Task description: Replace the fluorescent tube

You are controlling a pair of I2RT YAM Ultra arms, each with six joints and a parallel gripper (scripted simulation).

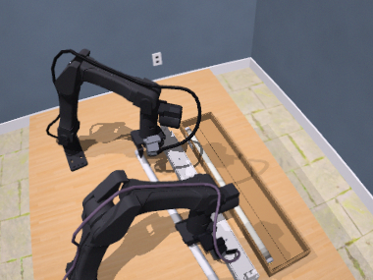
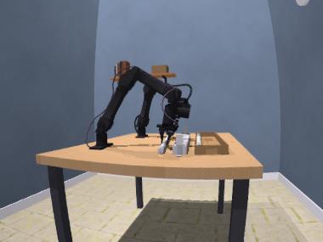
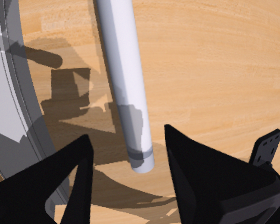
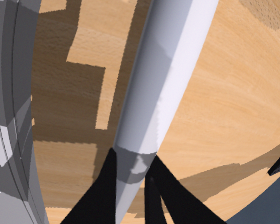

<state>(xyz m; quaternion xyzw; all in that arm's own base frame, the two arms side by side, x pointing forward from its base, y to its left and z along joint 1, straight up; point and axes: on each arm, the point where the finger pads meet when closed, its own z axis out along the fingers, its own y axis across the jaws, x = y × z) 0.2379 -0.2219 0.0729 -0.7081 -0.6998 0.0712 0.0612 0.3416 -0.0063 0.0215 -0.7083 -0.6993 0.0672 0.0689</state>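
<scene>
Right now my right hand is 30 mm past the LED tube, 120 mm to the right of it and 10 mm above it. From my right hand the other things lie so: light fixture: 70 mm ahead, 140 mm to the left, 30 mm above; old fluorescent tube: 160 mm ahead, 160 mm to the left; lampholder: 120 mm ahead, 170 mm to the right, 50 mm above.
</scene>
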